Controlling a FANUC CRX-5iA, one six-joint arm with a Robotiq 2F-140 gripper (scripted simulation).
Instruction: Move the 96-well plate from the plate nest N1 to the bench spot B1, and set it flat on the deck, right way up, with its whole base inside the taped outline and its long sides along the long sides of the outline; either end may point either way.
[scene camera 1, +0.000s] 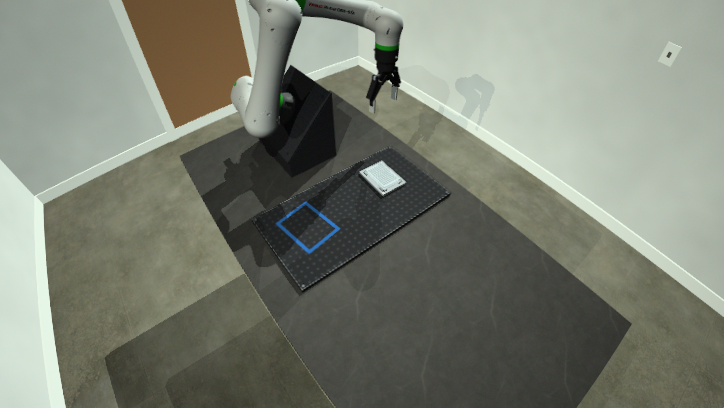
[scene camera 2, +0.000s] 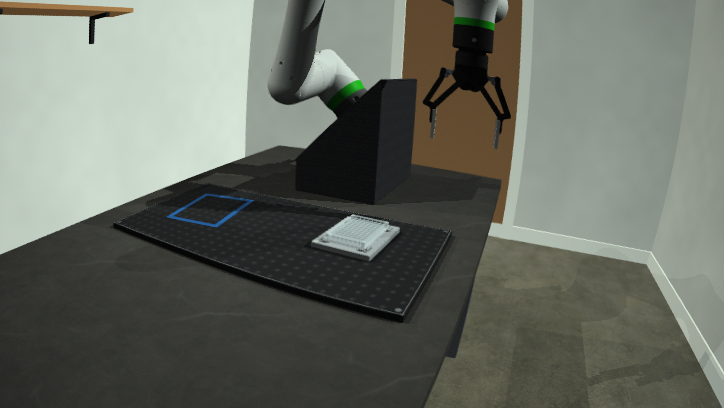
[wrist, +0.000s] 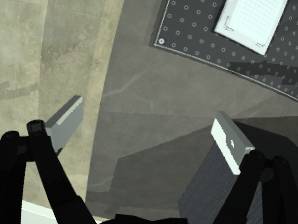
Labels:
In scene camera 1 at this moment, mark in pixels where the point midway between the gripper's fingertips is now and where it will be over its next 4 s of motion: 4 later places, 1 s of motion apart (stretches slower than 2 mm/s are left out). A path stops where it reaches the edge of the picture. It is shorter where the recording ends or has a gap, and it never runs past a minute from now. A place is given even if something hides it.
My gripper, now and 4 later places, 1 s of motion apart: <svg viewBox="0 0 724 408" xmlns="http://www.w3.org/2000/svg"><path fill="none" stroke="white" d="M383 105L387 124L385 150L383 164L382 172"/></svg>

